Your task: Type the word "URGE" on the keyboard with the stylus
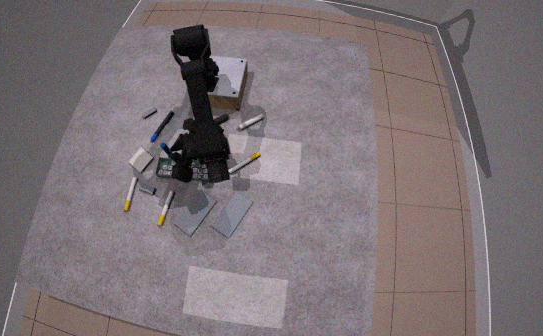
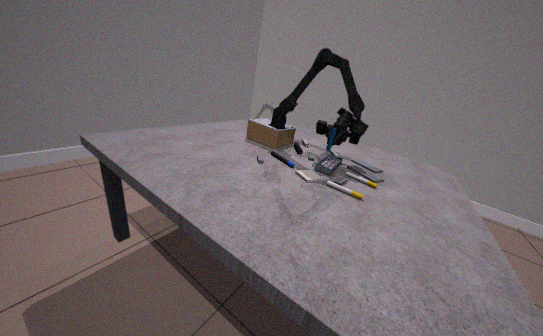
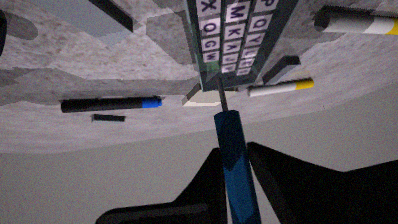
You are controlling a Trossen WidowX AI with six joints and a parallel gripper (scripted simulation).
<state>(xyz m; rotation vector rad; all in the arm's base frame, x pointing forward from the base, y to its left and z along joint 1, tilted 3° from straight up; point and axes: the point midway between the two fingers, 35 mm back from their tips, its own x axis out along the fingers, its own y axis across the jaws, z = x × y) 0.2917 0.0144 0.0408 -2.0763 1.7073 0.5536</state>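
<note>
My gripper tip is 120 mm short of the grey block, 90 mm above it and 80 mm to the left of it. From my gripper tip the other things lie so: pale pad (150 mm to the right, 100 mm below, 20 mm ahead); blue stylus (10 mm below).
</note>
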